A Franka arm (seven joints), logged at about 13 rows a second.
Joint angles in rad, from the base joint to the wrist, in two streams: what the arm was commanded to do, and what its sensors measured. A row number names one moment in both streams.
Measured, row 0:
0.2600 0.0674 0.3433 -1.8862 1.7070 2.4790 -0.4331
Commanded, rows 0 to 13:
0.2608 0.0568 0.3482 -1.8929 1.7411 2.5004 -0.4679
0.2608 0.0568 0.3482 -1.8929 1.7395 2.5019 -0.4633
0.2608 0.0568 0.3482 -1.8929 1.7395 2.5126 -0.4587
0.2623 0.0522 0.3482 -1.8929 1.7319 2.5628 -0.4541
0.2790 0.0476 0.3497 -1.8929 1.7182 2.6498 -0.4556
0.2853 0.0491 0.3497 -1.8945 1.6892 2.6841 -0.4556
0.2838 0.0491 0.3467 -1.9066 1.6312 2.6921 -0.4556
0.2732 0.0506 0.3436 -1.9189 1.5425 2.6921 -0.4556
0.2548 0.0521 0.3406 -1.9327 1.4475 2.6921 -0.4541
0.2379 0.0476 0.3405 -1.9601 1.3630 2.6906 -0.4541
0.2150 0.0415 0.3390 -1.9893 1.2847 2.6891 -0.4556
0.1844 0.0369 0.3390 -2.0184 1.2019 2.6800 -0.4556
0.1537 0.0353 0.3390 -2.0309 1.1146 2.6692 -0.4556
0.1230 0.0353 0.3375 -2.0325 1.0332 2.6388 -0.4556
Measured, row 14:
0.1795 0.0635 0.3316 -1.9950 1.1460 2.6831 -0.4403
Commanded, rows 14 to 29:
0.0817 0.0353 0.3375 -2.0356 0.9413 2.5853 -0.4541
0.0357 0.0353 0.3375 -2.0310 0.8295 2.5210 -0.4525
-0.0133 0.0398 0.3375 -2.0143 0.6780 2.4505 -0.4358
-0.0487 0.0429 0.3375 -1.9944 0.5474 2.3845 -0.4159
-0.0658 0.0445 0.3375 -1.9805 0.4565 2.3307 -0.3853
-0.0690 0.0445 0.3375 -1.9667 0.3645 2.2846 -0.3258
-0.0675 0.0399 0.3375 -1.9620 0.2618 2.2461 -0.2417
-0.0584 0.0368 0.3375 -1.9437 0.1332 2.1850 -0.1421
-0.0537 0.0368 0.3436 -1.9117 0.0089 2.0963 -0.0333
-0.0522 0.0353 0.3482 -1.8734 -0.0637 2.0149 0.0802
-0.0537 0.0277 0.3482 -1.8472 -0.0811 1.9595 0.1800
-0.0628 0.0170 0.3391 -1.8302 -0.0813 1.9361 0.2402
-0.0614 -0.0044 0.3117 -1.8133 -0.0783 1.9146 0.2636
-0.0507 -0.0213 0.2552 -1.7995 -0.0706 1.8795 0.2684
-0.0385 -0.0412 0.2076 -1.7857 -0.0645 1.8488 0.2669
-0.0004 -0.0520 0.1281 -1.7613 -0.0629 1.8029 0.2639
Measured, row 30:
-0.0410 -0.0291 0.2256 -1.7962 -0.0626 1.8685 0.2467
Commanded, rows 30 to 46:
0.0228 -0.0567 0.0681 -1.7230 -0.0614 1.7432 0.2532
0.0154 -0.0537 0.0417 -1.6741 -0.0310 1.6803 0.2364
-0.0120 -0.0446 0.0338 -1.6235 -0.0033 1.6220 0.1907
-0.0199 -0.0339 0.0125 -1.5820 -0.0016 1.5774 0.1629
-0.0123 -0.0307 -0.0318 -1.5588 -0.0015 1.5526 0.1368
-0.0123 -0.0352 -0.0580 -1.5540 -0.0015 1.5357 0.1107
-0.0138 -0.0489 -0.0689 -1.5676 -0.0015 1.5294 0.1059
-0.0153 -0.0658 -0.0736 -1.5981 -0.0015 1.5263 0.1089
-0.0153 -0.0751 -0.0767 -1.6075 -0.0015 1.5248 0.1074
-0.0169 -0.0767 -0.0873 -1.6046 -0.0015 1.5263 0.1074
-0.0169 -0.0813 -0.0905 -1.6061 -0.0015 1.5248 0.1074
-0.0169 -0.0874 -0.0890 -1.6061 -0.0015 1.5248 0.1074
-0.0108 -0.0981 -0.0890 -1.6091 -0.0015 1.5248 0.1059
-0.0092 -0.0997 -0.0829 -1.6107 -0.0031 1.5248 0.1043
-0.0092 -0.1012 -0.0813 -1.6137 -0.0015 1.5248 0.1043
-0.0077 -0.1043 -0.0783 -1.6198 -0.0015 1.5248 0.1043
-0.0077 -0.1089 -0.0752 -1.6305 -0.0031 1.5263 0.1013
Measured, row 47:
-0.0042 -0.0837 -0.0808 -1.5958 -0.0199 1.5301 0.1226
